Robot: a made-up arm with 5 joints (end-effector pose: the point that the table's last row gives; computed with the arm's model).
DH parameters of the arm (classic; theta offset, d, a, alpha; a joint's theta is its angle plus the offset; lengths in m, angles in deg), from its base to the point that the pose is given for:
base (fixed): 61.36 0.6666 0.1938 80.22
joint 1: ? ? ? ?
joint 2: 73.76 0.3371 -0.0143 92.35
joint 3: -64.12 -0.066 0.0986 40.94
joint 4: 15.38 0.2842 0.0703 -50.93
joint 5: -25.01 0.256 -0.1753 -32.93
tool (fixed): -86.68 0.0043 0 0
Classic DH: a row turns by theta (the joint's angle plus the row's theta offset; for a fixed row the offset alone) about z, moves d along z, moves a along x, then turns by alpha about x.
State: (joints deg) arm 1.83 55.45 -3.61 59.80 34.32
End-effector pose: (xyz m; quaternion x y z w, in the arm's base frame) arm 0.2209 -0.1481 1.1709 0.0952 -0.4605 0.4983 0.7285
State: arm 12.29 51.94 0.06 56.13 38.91
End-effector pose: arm 0.2172 -0.2075 1.1252 0.1467 -0.5045 0.4986 0.6895
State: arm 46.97 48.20 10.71 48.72 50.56
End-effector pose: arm 0.1925 -0.3214 0.9467 0.2532 -0.6556 0.5099 0.4960
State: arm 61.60 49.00 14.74 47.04 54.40
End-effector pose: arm 0.1798 -0.3383 0.8662 0.2655 -0.7177 0.5060 0.3978
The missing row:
joint 1: 74.68 0.2897 -0.0435 -103.89
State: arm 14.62 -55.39 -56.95 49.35 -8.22
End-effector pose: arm 0.1586 -0.5857 0.6823 0.2175 0.0912 -0.6389 0.7323
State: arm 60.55 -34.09 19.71 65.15 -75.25
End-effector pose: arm 0.4594 -0.3783 0.4082 0.6317 0.3441 -0.0779 0.6903
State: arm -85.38 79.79 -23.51 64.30 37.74
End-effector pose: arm 0.3941 0.5453 0.9844 -0.2903 0.0994 0.7095 0.6344
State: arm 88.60 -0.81 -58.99 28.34 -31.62
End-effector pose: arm 0.2021 -0.3296 0.3385 0.5546 0.0505 -0.6778 0.4801
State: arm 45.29 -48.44 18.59 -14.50 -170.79
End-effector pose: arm 0.5406 -0.2206 0.9319 -0.4351 0.4653 -0.7476 0.1877
